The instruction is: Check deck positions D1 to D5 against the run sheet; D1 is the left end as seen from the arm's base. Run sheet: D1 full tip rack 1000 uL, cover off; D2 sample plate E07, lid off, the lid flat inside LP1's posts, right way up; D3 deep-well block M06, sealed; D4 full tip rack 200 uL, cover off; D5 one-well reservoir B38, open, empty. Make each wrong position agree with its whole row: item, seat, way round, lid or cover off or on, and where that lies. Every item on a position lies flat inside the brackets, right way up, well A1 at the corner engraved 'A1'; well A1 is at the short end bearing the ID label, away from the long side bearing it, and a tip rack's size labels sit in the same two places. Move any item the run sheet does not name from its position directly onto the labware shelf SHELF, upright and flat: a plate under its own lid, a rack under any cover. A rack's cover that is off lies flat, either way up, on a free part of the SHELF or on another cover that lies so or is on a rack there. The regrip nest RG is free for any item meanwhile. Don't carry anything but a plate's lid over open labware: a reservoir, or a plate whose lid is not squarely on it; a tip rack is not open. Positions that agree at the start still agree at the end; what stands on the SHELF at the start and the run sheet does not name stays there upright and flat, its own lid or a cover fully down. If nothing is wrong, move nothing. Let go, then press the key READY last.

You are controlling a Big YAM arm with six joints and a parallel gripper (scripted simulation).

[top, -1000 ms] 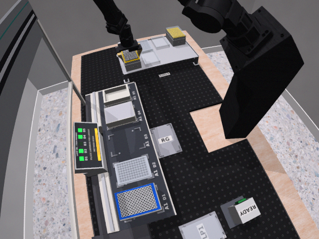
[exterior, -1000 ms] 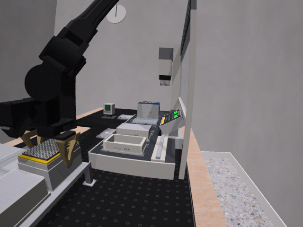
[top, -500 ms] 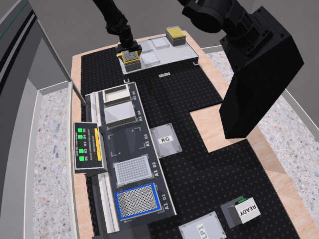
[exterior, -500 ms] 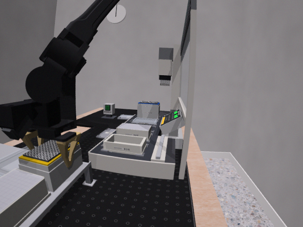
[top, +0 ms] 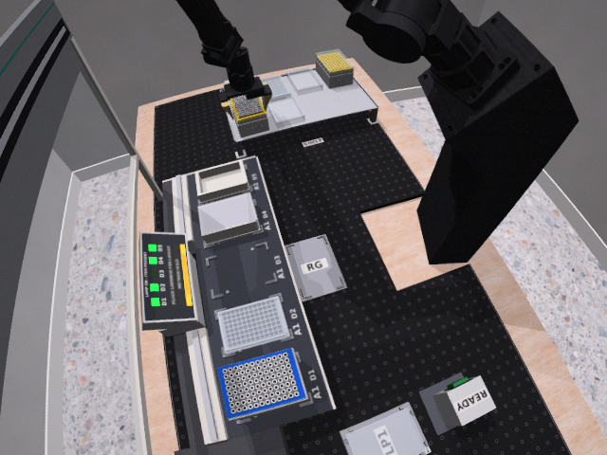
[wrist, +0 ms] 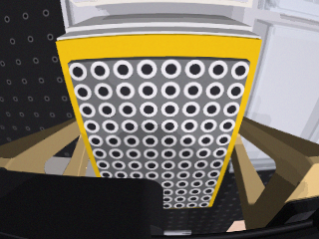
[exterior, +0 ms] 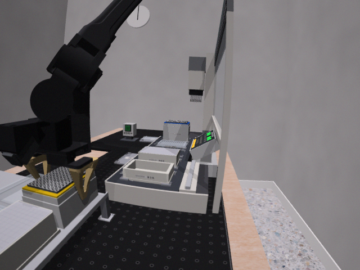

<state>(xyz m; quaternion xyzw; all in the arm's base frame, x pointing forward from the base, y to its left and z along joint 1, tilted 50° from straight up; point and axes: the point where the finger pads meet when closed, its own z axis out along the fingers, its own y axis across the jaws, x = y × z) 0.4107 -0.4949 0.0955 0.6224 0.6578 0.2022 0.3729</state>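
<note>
My gripper is now 1 cm to the right of the yellow-rimmed tip rack, 1 cm below it and 1 cm past it. Round my hand: one-well reservoir (20 cm to the left, 14 cm ahead, 3 cm below); regrip nest (48 cm to the left, 9 cm below, 1 cm ahead); shelf (17 cm behind, 6 cm to the right, 4 cm below).
</note>
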